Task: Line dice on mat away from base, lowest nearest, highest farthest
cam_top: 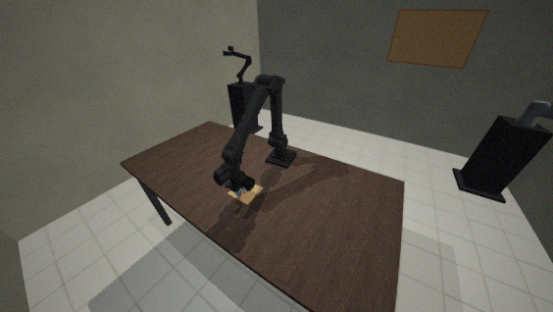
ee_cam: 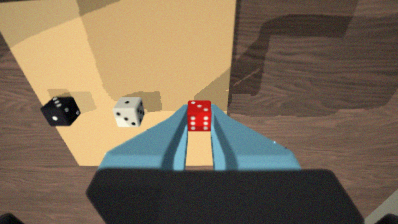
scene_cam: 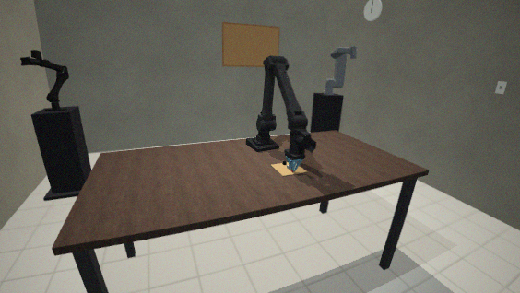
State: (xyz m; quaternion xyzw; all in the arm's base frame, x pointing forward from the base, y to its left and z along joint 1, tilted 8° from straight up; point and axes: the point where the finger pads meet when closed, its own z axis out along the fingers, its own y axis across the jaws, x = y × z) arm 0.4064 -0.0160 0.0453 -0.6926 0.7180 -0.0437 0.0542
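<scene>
My gripper is now right at the red die. Round my hand: white die 5 cm behind, 1 cm below; black die 10 cm behind, 1 cm below; tan mat 5 cm behind, 2 cm below.
</scene>
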